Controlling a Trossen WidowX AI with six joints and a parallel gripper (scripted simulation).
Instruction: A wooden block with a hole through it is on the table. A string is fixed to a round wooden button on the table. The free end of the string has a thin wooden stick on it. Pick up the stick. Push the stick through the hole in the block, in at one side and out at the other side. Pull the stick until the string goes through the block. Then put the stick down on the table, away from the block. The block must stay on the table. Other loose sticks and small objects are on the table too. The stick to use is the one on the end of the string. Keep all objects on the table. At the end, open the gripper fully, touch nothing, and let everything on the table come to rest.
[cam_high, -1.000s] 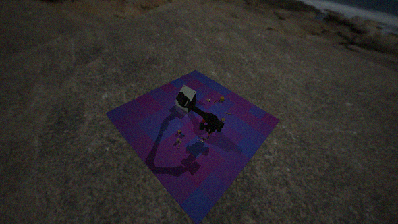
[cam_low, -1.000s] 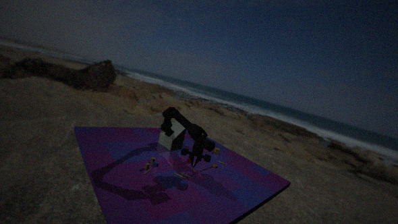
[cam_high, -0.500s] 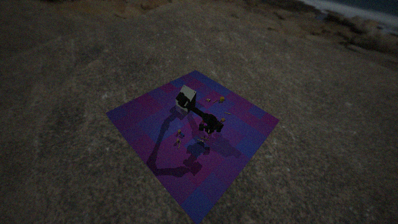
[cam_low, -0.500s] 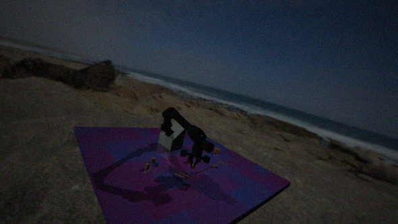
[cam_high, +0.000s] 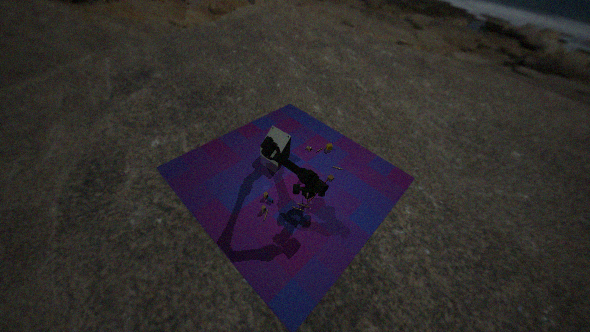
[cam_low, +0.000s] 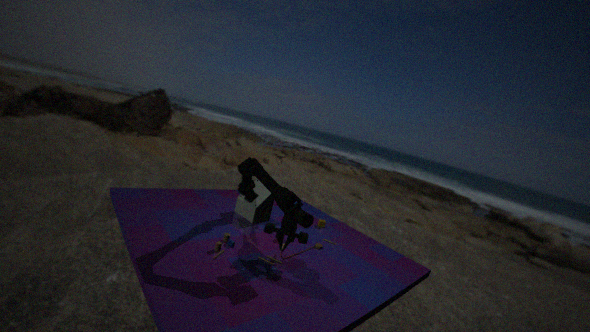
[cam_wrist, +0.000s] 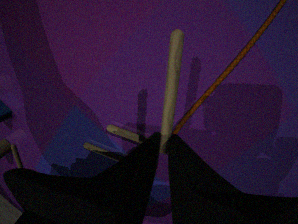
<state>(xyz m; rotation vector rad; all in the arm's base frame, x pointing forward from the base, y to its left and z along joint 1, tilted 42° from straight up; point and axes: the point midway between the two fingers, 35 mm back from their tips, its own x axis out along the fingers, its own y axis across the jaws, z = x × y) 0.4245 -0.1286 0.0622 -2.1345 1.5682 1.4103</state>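
Right now my gripper tip is 13 cm to the right of the red block, 13 cm past it and 2 cm above it. Also, from my gripper tip: yellow cube (53 cm to the left, 17 cm behind, 2 cm below); blue piece (17 cm behind, 14 cm to the right, 3 cm below); round button (28 cm to the left, 3 cm below).
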